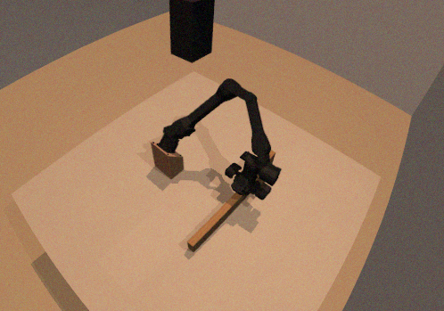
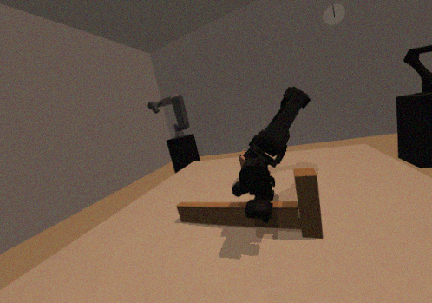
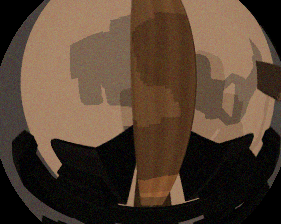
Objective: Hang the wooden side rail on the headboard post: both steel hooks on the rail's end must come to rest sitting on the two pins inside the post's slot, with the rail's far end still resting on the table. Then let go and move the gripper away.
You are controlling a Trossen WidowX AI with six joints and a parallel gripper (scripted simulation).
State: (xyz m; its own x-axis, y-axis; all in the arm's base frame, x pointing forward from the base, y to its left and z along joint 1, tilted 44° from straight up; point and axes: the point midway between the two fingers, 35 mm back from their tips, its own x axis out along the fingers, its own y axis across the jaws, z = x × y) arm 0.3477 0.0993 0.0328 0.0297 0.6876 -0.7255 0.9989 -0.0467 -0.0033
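Now: gripper tip 120 mm to the right of the headboard post and 50 mm below it.
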